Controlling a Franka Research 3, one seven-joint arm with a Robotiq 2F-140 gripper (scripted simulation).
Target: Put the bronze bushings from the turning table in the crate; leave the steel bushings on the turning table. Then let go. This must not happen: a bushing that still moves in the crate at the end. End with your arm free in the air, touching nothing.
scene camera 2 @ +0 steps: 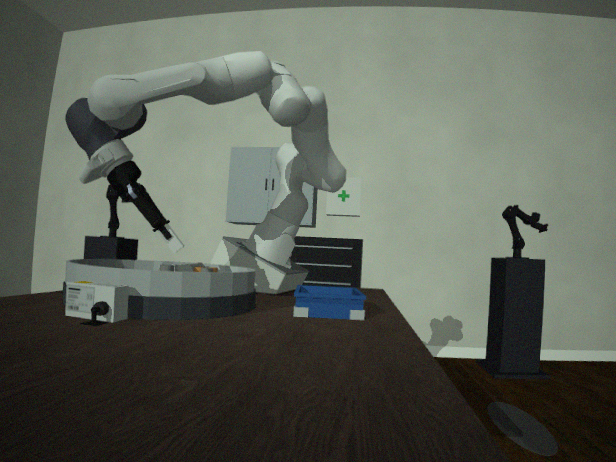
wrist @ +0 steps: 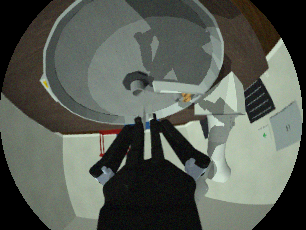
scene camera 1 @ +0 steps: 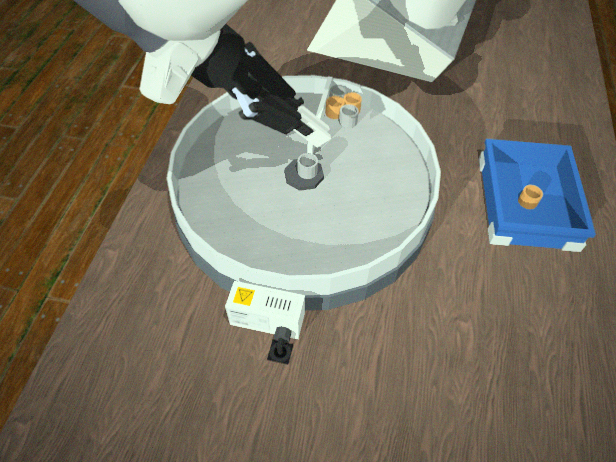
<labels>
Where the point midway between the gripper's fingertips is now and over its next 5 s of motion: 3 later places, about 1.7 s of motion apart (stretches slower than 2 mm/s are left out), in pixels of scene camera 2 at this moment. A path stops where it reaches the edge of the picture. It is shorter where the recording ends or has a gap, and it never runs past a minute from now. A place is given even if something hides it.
The gripper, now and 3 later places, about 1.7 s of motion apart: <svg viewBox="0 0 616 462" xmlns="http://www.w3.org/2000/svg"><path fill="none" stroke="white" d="M179 249L219 251L218 259L217 263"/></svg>
</labels>
